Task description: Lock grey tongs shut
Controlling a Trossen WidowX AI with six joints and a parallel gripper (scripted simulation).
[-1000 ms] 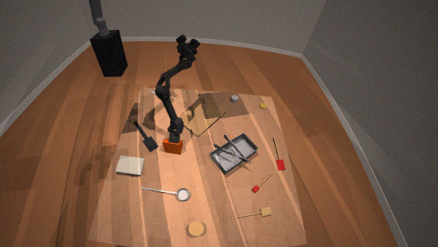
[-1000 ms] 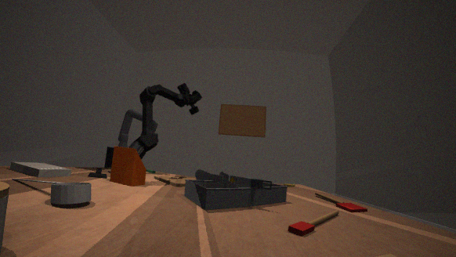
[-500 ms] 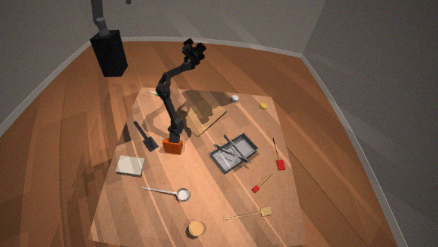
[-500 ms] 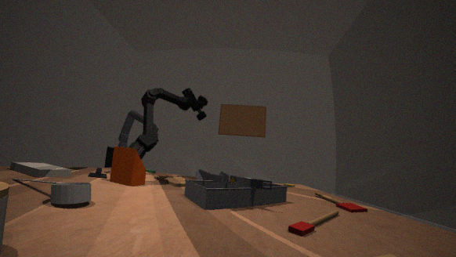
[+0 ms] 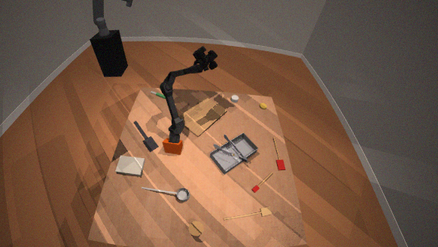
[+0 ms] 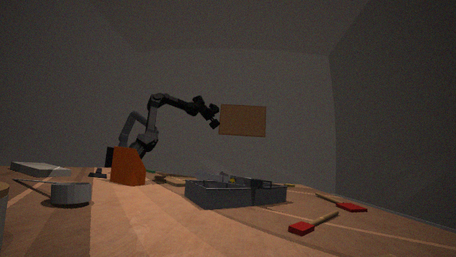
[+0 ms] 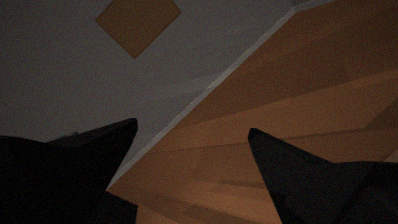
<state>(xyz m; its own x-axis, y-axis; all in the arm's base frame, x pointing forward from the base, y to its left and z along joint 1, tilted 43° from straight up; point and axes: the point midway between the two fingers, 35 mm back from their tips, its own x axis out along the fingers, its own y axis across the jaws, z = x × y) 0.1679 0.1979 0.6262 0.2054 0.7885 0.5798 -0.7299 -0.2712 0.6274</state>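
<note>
My gripper tip is 20 cm short of the grey roasting tin, 63 cm to the left of it and 38 cm above it. Round my gripper tip: green tool: 45 cm behind, 4 cm to the right, 40 cm below; then yellow disc: 53 cm ahead, 13 cm to the right, 40 cm below; then wooden board: 3 cm behind, 27 cm to the right, 40 cm below.
</note>
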